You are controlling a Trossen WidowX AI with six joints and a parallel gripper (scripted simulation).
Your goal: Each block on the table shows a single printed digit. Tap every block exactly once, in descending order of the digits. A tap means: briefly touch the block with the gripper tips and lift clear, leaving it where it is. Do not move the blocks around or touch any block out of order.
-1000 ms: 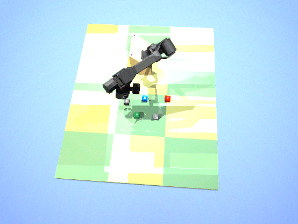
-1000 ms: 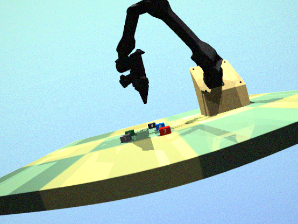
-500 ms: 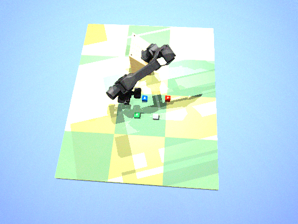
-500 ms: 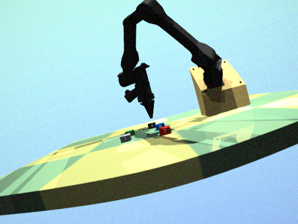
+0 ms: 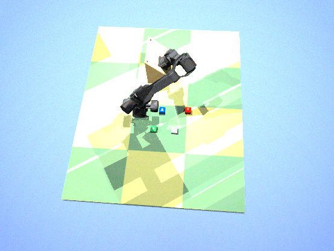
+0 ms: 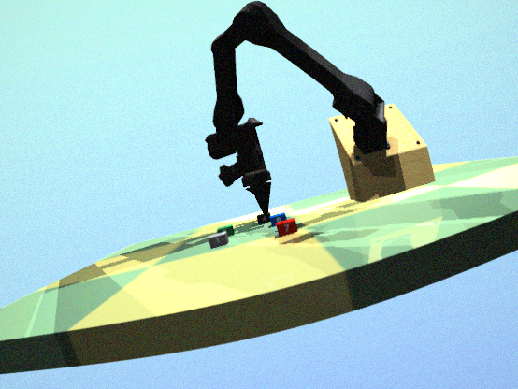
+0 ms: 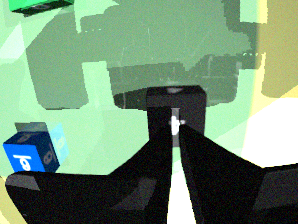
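My gripper tip is now 1 cm short of the black block and 1 cm above it. Also, from my gripper tip: green block (9 cm ahead, 7 cm to the left, 1 cm below); blue block (11 cm to the left, 2 cm behind, 1 cm below); grey-white block (18 cm to the left, 10 cm ahead, 1 cm below).
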